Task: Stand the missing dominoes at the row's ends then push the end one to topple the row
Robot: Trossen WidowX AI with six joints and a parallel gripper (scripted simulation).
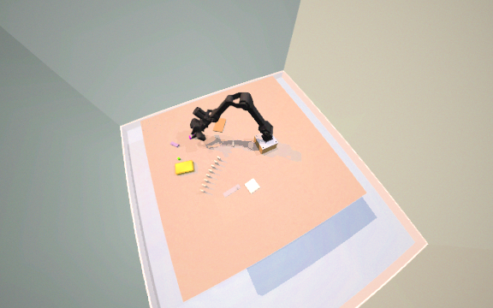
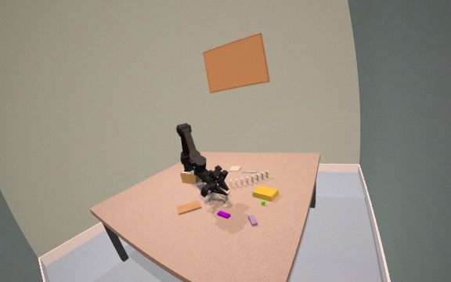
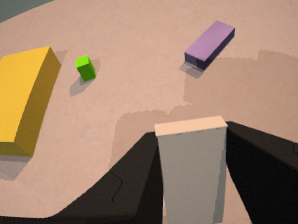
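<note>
Now: the magenta block 90 mm below my gripper tip, 60 mm to the right of it and 10 mm behind it. The rest, counted from my gripper tip: lilac block (140 mm ahead, 90 mm below, 60 mm to the right); yellow block (160 mm to the left, 130 mm ahead, 80 mm below); small green cube (150 mm ahead, 90 mm below, 70 mm to the left).
</note>
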